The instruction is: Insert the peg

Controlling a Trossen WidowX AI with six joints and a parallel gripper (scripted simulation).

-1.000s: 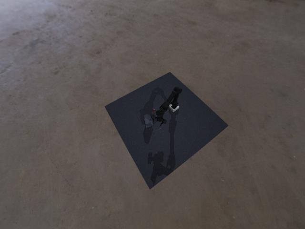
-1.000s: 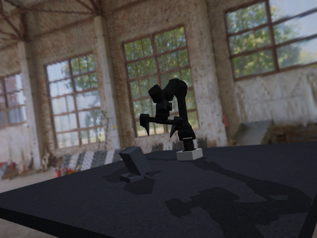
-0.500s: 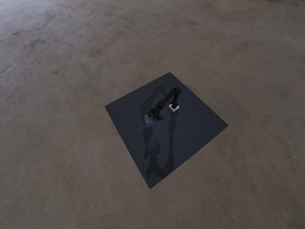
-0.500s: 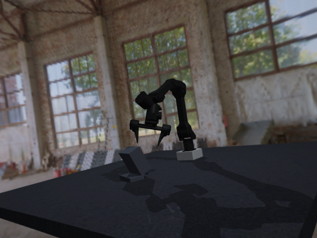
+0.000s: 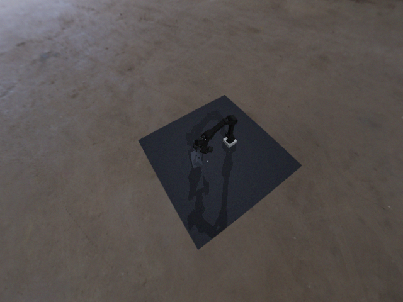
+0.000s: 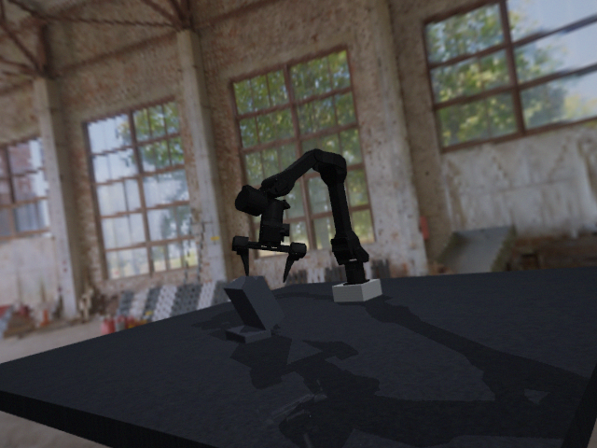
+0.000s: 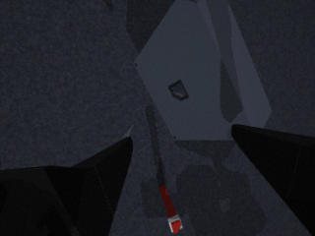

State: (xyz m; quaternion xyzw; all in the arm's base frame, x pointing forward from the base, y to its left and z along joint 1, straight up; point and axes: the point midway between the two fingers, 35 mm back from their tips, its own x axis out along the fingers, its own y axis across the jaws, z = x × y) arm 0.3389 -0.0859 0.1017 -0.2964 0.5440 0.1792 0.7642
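Right now the red peg is 100 mm behind my gripper tip, 70 mm to the right of it and 60 mm below it. Also, from my gripper tip: sloped panel (60 mm ahead, 40 mm below).
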